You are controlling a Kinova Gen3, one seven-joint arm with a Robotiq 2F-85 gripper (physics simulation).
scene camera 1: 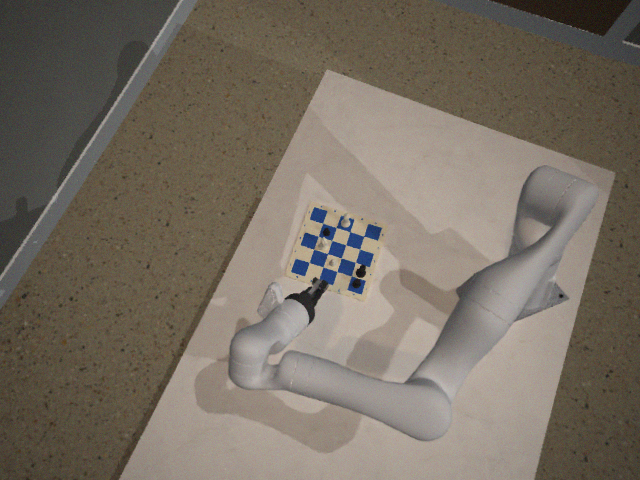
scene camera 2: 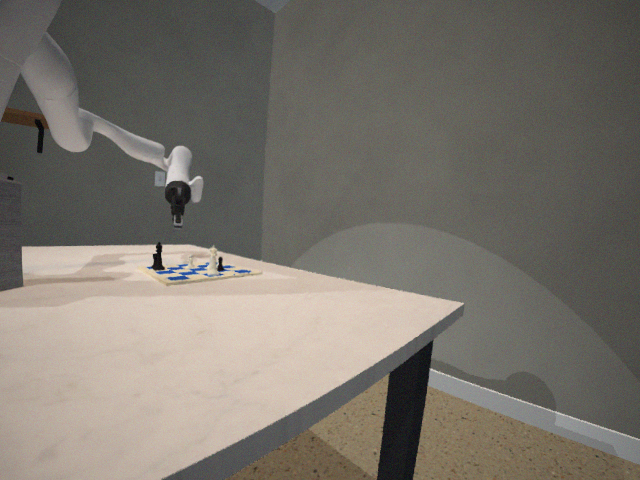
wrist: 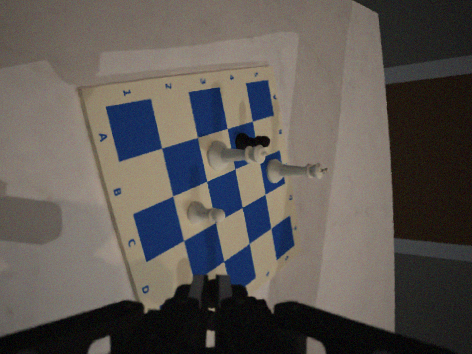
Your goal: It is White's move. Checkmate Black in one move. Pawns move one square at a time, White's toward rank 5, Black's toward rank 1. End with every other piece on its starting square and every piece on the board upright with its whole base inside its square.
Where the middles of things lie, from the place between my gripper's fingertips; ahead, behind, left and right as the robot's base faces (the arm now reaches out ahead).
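Labels:
From where my hand is, the chessboard (scene camera 1: 359, 244) sits 12 cm to the right of it and 10 cm below it. The white king (wrist: 275, 171) is 20 cm to the right of my hand and 7 cm below it.

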